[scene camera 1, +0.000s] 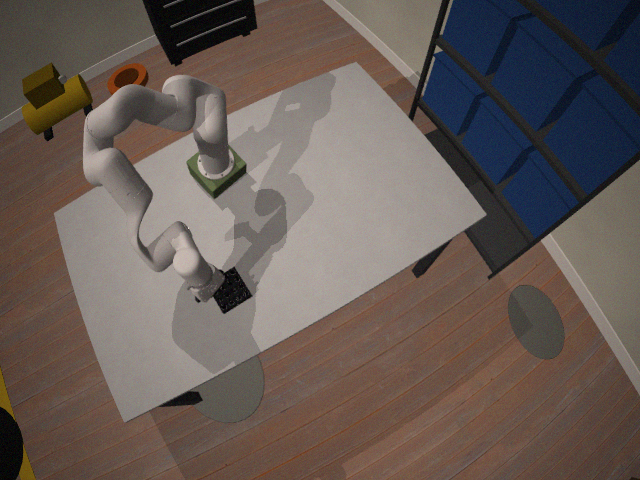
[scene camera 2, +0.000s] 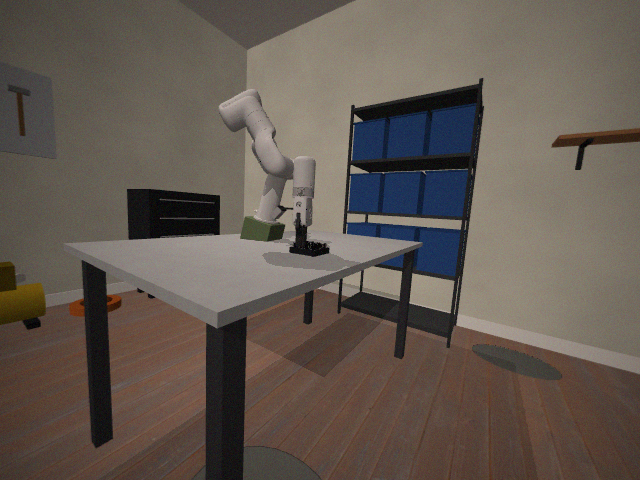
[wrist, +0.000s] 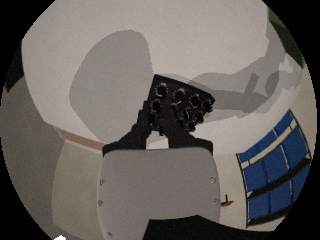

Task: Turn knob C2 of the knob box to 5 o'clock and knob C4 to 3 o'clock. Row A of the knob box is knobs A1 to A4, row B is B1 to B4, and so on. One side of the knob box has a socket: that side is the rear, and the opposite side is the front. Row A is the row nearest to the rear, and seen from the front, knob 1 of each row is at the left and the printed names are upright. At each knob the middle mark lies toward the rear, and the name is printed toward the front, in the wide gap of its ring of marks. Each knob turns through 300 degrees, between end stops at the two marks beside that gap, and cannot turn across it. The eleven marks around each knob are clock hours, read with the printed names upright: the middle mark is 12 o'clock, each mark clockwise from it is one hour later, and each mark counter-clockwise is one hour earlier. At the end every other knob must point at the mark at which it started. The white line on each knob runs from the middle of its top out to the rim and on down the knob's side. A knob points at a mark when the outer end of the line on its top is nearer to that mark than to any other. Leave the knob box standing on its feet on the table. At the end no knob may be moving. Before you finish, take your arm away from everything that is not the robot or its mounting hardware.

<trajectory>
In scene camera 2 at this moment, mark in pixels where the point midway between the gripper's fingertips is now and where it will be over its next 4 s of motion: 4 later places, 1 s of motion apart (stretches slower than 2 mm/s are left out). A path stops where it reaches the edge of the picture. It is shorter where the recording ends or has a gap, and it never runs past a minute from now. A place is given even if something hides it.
My gripper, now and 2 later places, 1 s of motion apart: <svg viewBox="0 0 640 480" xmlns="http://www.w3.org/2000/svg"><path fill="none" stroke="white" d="M300 245L301 236L303 205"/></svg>
</trajectory>
